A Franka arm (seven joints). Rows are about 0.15 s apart.
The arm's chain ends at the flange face. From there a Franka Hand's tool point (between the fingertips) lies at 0.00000 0.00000 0.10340 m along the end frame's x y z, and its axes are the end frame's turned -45 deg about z.
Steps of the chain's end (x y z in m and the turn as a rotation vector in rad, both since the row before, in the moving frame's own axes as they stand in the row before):
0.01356 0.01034 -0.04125 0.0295 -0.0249 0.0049
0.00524 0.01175 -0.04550 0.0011 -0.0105 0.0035
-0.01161 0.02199 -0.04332 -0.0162 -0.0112 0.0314
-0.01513 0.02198 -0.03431 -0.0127 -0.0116 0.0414
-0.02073 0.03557 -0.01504 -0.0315 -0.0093 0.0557
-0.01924 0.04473 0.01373 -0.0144 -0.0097 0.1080
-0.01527 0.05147 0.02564 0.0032 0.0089 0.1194
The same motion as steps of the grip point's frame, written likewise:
0.00262 0.01292 -0.04133 0.0385 0.0033 0.0049
-0.00529 0.01116 -0.04551 0.0082 -0.0066 0.0035
-0.02577 0.00767 -0.04334 -0.0035 -0.0194 0.0314
-0.02802 0.00489 -0.03433 -0.0008 -0.0172 0.0414
-0.04284 0.01203 -0.01510 -0.0157 -0.0288 0.0557
-0.04701 0.01827 0.01371 -0.0033 -0.0170 0.1080
-0.04633 0.02607 0.02564 -0.0040 0.0086 0.1194

